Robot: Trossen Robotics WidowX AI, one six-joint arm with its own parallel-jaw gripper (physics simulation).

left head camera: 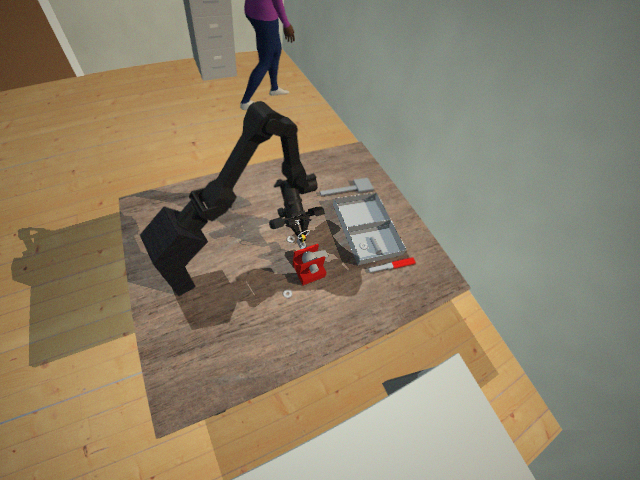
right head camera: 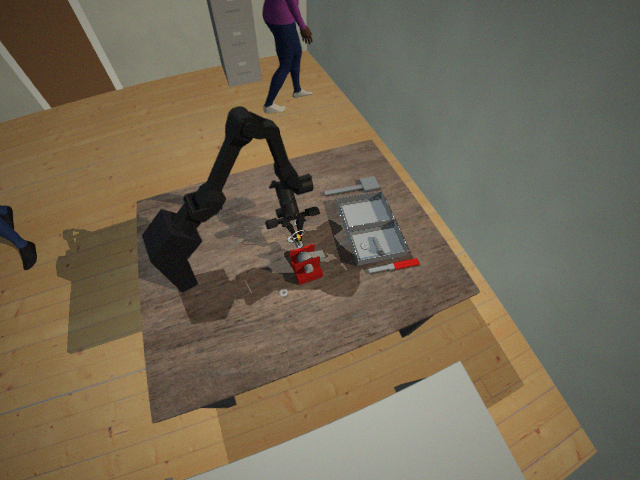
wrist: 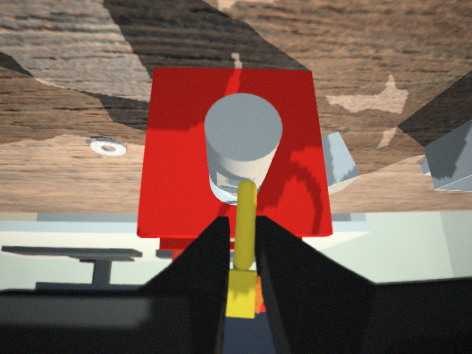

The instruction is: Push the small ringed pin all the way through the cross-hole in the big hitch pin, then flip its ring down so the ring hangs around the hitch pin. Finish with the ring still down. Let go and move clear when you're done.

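Places are measured from the arm's base along level axes (x ahead, y left, z up), in millimetres.
Where they show: gripper, fingertip midpoint: (left head camera: pixel 303 241) (right head camera: pixel 299 241) (wrist: pixel 241 227); arm's base, origin of the base link: (left head camera: pixel 186 224) (right head camera: pixel 182 225).
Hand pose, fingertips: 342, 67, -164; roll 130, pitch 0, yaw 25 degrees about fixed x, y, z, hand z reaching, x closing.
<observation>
Things, the pixels of their top centre, and the offset from my fingertips, as dx, dy, dz. "spot": a spot on its surface instead.
- small ringed pin, middle of its top: (left head camera: pixel 304 230) (right head camera: pixel 297 230) -2, +3, +67
- grey two-part tray, middle of its top: (right head camera: pixel 371 222) (left head camera: pixel 369 223) +269, +136, -52
- red-and-white marker, middle of its top: (right head camera: pixel 394 265) (left head camera: pixel 392 264) +353, -32, -83
- grey mallet, surface spot: (right head camera: pixel 369 183) (left head camera: pixel 363 184) spot: +277, +373, -79
- washer, middle of its top: (wrist: pixel 108 148) (left head camera: pixel 287 293) (right head camera: pixel 283 292) -44, -158, -91
My gripper (left head camera: pixel 301 232) (right head camera: pixel 296 230) (wrist: pixel 241 227) is shut on the small ringed pin (left head camera: pixel 303 237) (right head camera: pixel 298 237) (wrist: pixel 245 235), whose yellow shaft points away from the fingers in the wrist view. A pale ring loop shows around the fingertips in the head views. The big grey hitch pin (left head camera: pixel 313 268) (right head camera: pixel 308 268) (wrist: pixel 243 127) lies through the red bracket (left head camera: pixel 313 279) (right head camera: pixel 309 277) (wrist: pixel 175 200). In the wrist view the yellow tip overlaps the hitch pin's side near a pale recess. Whether it has entered the cross-hole cannot be told.
A grey two-part tray (left head camera: pixel 382 256) (right head camera: pixel 385 256) stands right of the bracket, with a washer and a grey cylinder inside. A red-and-white marker (left head camera: pixel 392 265) (right head camera: pixel 395 266) lies by its near edge, a grey mallet (left head camera: pixel 363 184) (right head camera: pixel 369 183) behind it. A washer (left head camera: pixel 287 293) (right head camera: pixel 283 292) lies near the bracket.
</observation>
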